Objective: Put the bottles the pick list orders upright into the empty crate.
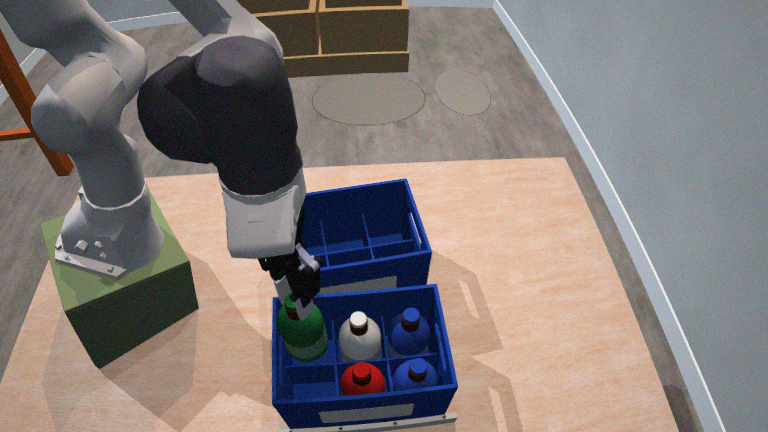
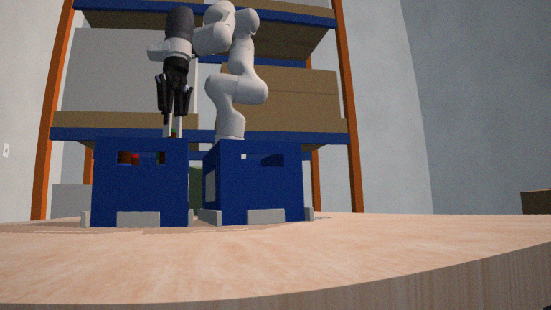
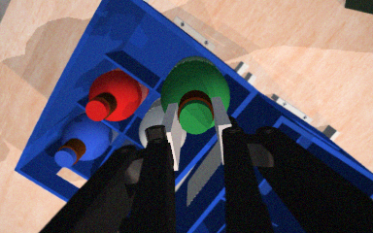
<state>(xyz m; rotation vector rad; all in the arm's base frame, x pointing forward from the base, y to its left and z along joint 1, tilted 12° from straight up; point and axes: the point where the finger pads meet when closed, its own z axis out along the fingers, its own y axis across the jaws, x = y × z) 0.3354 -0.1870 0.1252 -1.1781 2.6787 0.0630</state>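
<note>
My gripper is now 80 mm above the green-labelled bottle. Also, from my hand: red bottle (170 mm below, 90 mm ahead, 80 mm to the right); blue bottle (170 mm below, 170 mm ahead, 10 mm to the left); white bottle (170 mm below, 90 mm ahead, 10 mm to the left).
</note>
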